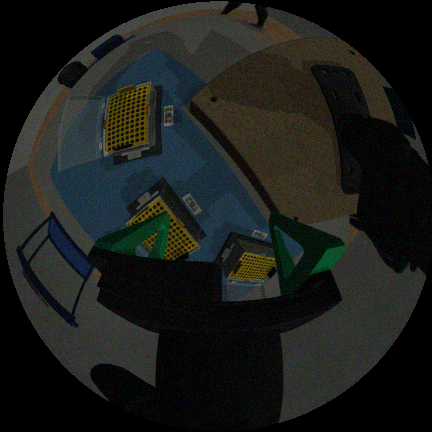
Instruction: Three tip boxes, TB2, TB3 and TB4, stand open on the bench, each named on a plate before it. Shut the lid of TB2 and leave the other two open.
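Places are measured from the arm's base along level axes (x left, y up, z ahead), in millimetres.
Pixels of known places: gripper, fingertip midpoint: (218, 216); arm's base at its link origin: (354, 132).
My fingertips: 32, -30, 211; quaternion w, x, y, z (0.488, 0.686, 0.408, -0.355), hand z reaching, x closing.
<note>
Ahead of a thing's pixels: the offset from my fingertips to its middle, as dx, dy, dz. "spot": to the spot under its first point. Level surfaces: height alone.
TB3 {-180, -98, +57} (127, 120), a box with a yellow tip rack, stands at the upper left, its clear lid {spot: -201, -66, +125} (80, 132) open to the left; its name plate {spot: -152, -160, -5} (168, 115) is beside it. TB2 {+35, -98, +103} (172, 235) stands left of centre, partly behind the left green finger, by its name plate (191, 204); its lid is mostly hidden by the finger and gripper body. TB4 {+225, -98, -18} (252, 266) shows between the fingers, nearer the right one, behind its name plate (259, 234); part of its clear open lid {spot: +257, -82, +40} (240, 291) shows below it. My gripper (218, 216) is open and empty, above the bench.
The boxes stand on a blue mat {dy -162} (185, 167). A brown speckled board (270, 110) with a dark edge lies to the upper right, bearing a black bracket (332, 85) and the dark arm. A blue-framed chair-like object (67, 250) stands at the left, off the bench.
</note>
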